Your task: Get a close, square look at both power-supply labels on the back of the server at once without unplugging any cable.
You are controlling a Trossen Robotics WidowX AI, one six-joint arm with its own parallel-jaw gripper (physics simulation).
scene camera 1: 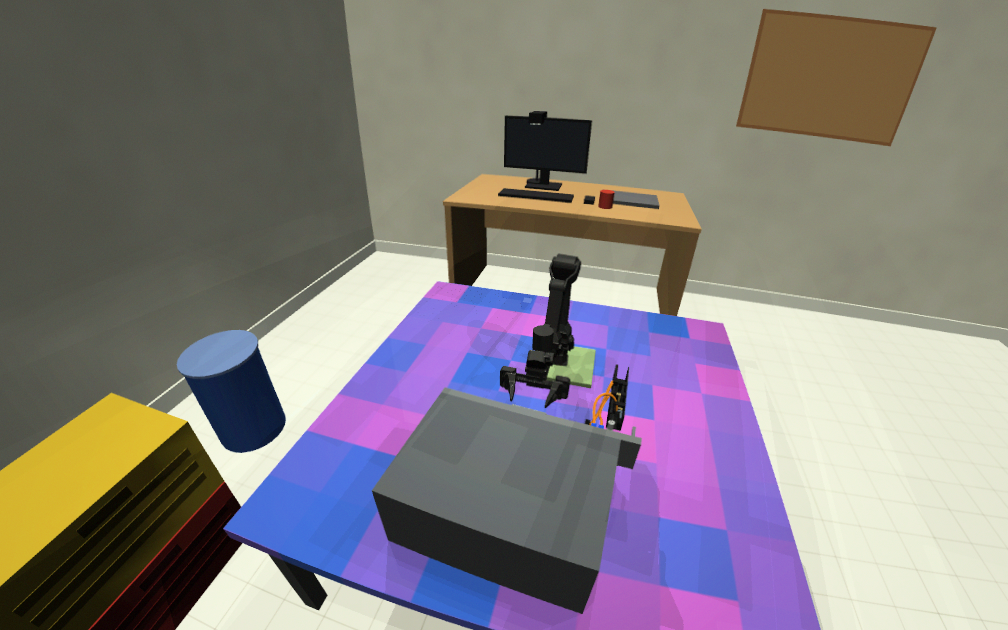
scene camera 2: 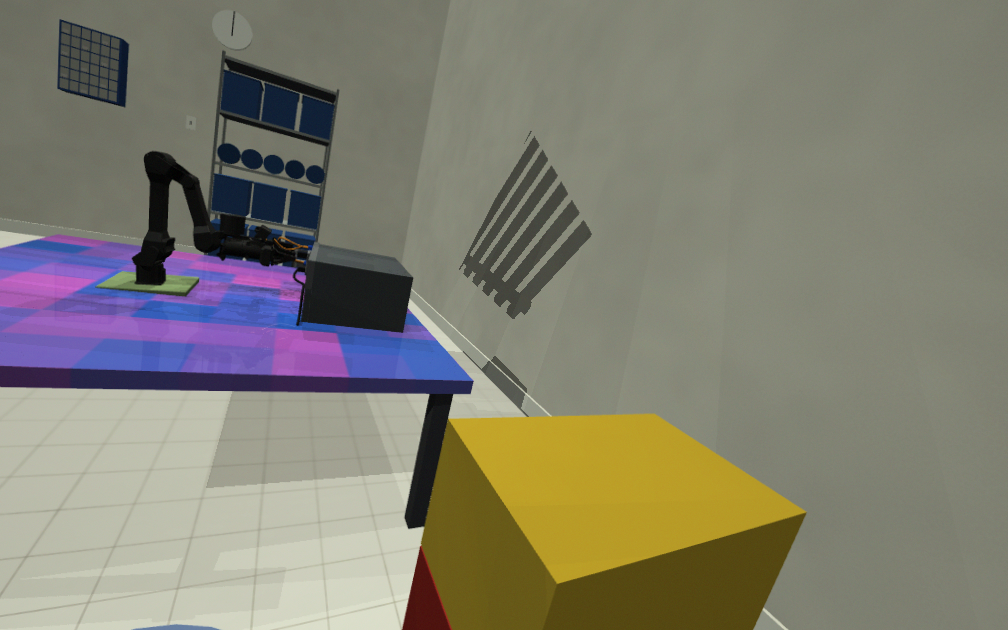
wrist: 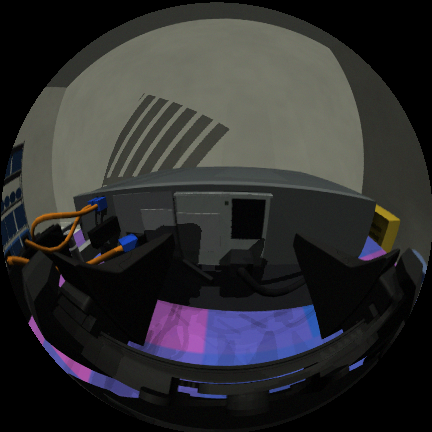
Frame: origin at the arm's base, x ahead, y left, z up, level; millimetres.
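Seen in the pictures: gripper, fingertip midpoint: (scene camera 1: 527, 403) (scene camera 2: 295, 256) (wrist: 236, 240); arm's base at its link origin: (scene camera 1: 558, 359) (scene camera 2: 150, 282).
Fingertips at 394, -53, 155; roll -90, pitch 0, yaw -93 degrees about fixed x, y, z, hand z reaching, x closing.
Note:
Offsets run from my fingertips to a thing's middle, as dx, dy, dz. "*": to the spot under its first point.
The grey server (scene camera 1: 494, 482) (scene camera 2: 356, 293) (wrist: 320, 220) stands on the patchwork table. In the wrist view its back fills the middle, with a pale grey panel {* +40, +26, +14} (wrist: 200, 202) bearing a dark square {* +34, -15, +0} (wrist: 248, 219). Faint lighter rectangles show left of that square; no label text is readable, and dark shadows cover part of the panel. A black cable {* -1, -48, -61} (wrist: 280, 291) curves below it. Orange cables {* -24, +166, +31} (wrist: 50, 216) (scene camera 1: 596, 404) with blue plugs {+67, +163, +14} (wrist: 97, 204) are at the left. My gripper (scene camera 1: 530, 401) (wrist: 236, 240) is open and empty, facing the server's back. Its fingers hide parts of the lower back.
A black upright bracket-like part {* -58, +226, -1} (scene camera 1: 618, 401) stands beside the orange cables, at the server's rear corner. The arm's base stands on a green mat (scene camera 1: 583, 369) (scene camera 2: 111, 283). A blue bin (scene camera 1: 237, 401) and a yellow box (scene camera 1: 89, 445) (scene camera 2: 624, 482) stand beside the table.

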